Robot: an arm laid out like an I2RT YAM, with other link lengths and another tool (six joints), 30 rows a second.
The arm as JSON. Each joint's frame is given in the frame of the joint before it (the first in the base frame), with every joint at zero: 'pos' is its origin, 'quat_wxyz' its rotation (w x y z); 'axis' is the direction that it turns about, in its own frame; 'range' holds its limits. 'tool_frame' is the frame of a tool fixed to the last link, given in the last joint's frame.
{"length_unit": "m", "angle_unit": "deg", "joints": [
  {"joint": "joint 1", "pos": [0.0, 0.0, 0.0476], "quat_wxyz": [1.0, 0.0, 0.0, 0.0], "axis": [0.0, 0.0, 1.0], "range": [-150.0, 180.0]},
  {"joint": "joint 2", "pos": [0.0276, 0.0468, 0.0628], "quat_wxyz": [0.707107, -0.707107, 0.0, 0.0], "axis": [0.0, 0.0, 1.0], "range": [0.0, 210.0]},
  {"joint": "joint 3", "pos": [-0.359, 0.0, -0.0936], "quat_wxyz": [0.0, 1.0, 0.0, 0.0], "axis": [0.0, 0.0, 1.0], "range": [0.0, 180.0]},
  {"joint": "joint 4", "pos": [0.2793, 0.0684, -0.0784], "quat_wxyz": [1.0, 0.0, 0.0, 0.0], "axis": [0.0, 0.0, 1.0], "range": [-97.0, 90.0]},
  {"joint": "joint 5", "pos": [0.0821, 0.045, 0.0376], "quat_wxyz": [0.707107, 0.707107, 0.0, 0.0], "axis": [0.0, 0.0, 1.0], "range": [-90.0, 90.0]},
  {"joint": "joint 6", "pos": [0.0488, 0.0, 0.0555], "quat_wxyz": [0.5, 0.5, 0.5, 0.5], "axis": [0.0, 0.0, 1.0], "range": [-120.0, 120.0]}
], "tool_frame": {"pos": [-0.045, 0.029, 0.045], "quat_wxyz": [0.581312, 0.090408, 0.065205, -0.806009]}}
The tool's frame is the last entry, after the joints.
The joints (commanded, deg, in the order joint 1, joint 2, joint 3, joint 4, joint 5, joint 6), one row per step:
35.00 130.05 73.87 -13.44 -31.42 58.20
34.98 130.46 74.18 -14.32 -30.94 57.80
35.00 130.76 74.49 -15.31 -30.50 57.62
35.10 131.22 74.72 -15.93 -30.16 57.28
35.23 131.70 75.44 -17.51 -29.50 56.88
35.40 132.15 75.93 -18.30 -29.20 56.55
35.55 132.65 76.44 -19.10 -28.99 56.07
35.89 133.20 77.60 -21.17 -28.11 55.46
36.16 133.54 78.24 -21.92 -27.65 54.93
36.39 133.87 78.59 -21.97 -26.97 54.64
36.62 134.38 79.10 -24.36 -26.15 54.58
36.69 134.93 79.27 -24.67 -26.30 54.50
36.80 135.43 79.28 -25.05 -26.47 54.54
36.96 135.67 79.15 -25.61 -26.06 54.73
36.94 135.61 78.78 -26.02 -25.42 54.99
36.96 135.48 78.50 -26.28 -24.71 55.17
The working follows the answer.
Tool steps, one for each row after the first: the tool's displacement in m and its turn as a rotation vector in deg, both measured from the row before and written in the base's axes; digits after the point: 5 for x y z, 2 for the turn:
-0.00018 -0.00075 -0.00377 -0.91 0.31 0.14
-0.00044 -0.00053 -0.00281 -0.89 0.46 0.02
-0.00104 0.00013 -0.00407 -0.73 0.32 0.27
-0.00056 0.00043 -0.00332 -1.26 0.51 0.27
-0.00071 0.00118 -0.00284 -0.64 0.27 0.36
-0.00080 0.00106 -0.00306 -0.58 0.27 0.50
-0.00105 0.00224 -0.00254 -1.48 0.37 0.65
-0.00065 0.00223 -0.00137 -0.57 -0.16 0.62
0.00003 0.00189 -0.00239 -0.52 -0.51 0.33
-0.00367 -0.00114 -0.00502 -2.06 1.42 0.12
-0.00107 0.00024 -0.00404 -0.28 0.61 0.17
-0.00210 -0.00009 -0.00428 -0.39 0.82 0.10
-0.00255 -0.00071 -0.00355 -0.91 0.58 -0.07
-0.00160 -0.00242 -0.00218 -0.98 0.30 -0.34
-0.00108 -0.00165 -0.00121 -0.84 -0.02 -0.23

Tool pose at each row, in the base's axes (x y z in m, rotation vector in deg; rounded; the steps above come from the unrounded poses):
0.38608 0.37309 0.06722 -142.83 4.08 -11.98
0.38590 0.37234 0.06344 -143.77 3.95 -11.62
0.38546 0.37181 0.06063 -144.71 4.03 -11.10
0.38442 0.37193 0.05656 -145.47 3.75 -10.65
0.38386 0.37236 0.05324 -146.77 3.51 -9.99
0.38315 0.37355 0.05040 -147.43 3.10 -9.55
0.38236 0.37461 0.04734 -148.02 2.51 -9.05
0.38131 0.37685 0.04480 -149.52 1.71 -8.41
0.38066 0.37909 0.04344 -150.05 0.80 -8.43
0.38069 0.38097 0.04104 -150.52 0.15 -9.01
0.37702 0.37983 0.03602 -152.68 0.32 -7.17
0.37594 0.38007 0.03198 -152.99 0.28 -6.32
0.37384 0.37998 0.02770 -153.42 0.38 -5.21
0.37129 0.37928 0.02415 -154.36 0.61 -4.47
0.36969 0.37686 0.02197 -155.36 1.13 -4.19
0.36861 0.37521 0.02076 -156.20 1.40 -4.31

